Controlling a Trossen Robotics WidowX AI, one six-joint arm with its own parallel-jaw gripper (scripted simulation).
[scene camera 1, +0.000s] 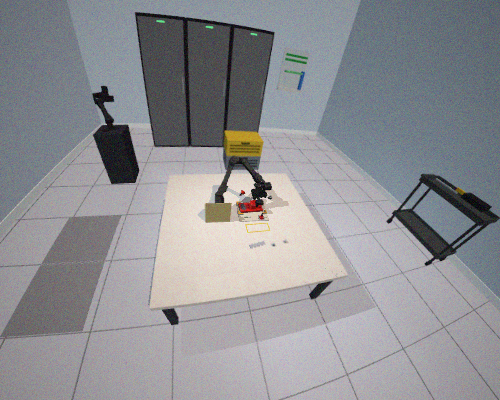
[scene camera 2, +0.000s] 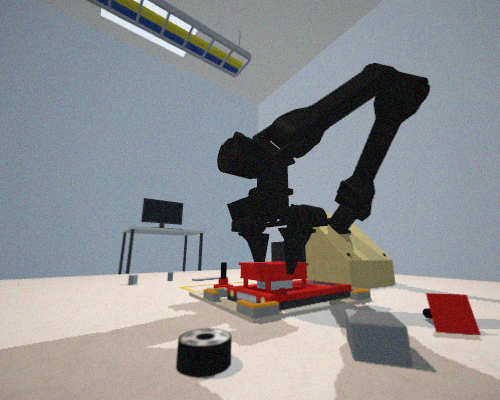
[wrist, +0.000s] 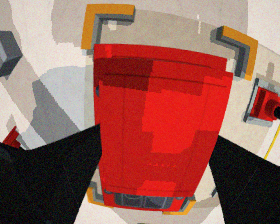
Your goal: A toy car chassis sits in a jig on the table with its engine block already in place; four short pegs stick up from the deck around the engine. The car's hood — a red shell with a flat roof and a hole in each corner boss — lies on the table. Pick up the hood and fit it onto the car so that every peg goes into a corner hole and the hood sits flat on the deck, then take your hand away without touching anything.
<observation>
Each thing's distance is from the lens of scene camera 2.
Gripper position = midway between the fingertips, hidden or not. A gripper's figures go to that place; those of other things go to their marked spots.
my gripper (scene camera 2: 273,272): 41 cm
red hood (scene camera 2: 259,271): 36 cm
</observation>
